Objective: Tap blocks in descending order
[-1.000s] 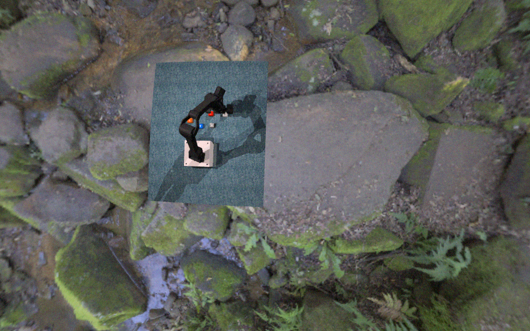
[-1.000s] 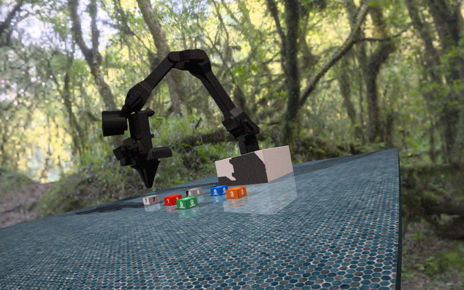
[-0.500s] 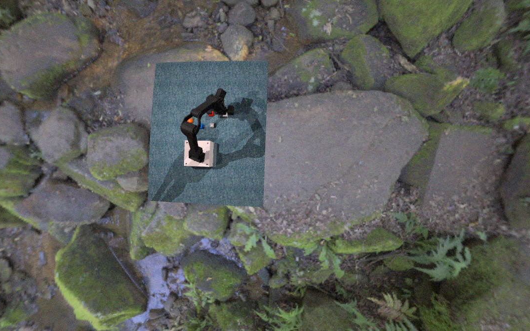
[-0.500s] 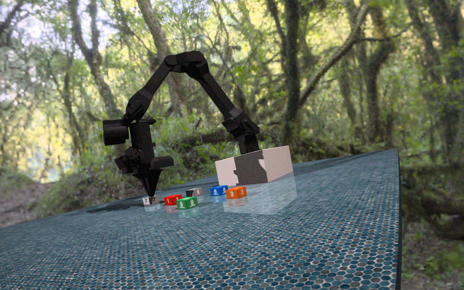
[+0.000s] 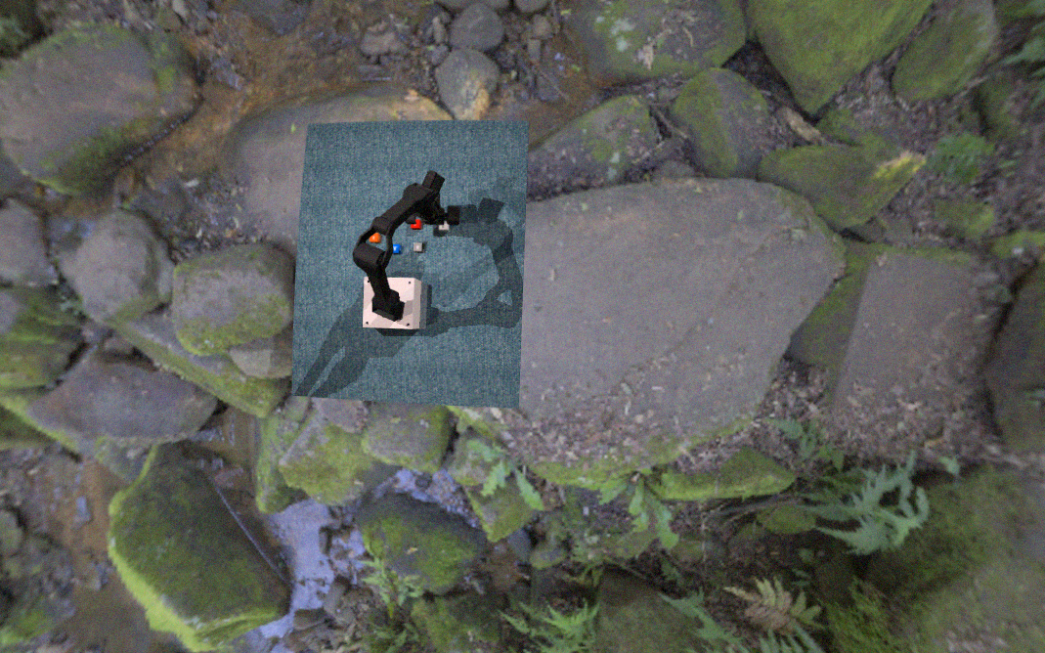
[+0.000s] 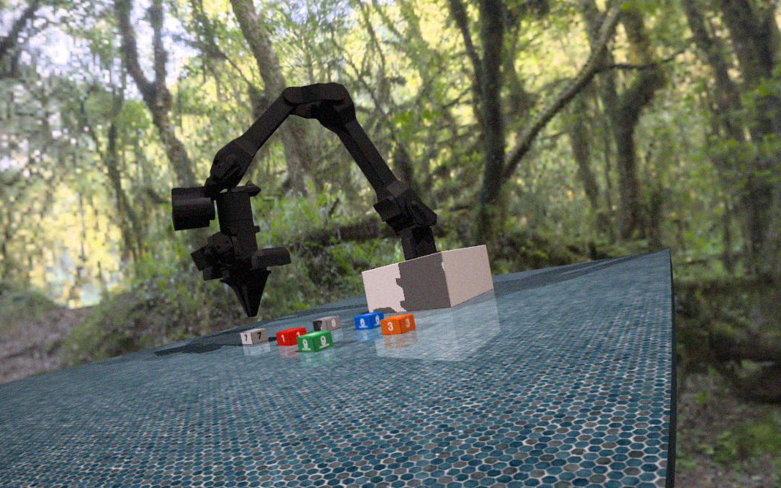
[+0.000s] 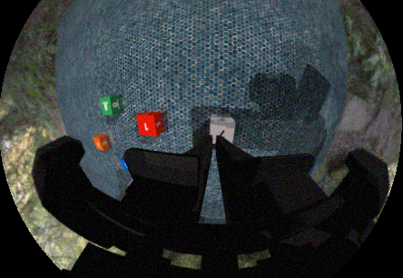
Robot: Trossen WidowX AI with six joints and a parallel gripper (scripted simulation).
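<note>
Right now the white block is 30 mm below my gripper tip and 10 mm to the right of it. The rest, counted from my gripper tip: red block (100 mm to the left, 30 mm below, 10 mm behind); then green block (190 mm to the left, 30 mm below, 10 mm ahead); then grey block (100 mm behind, 70 mm to the left, 30 mm below).
</note>
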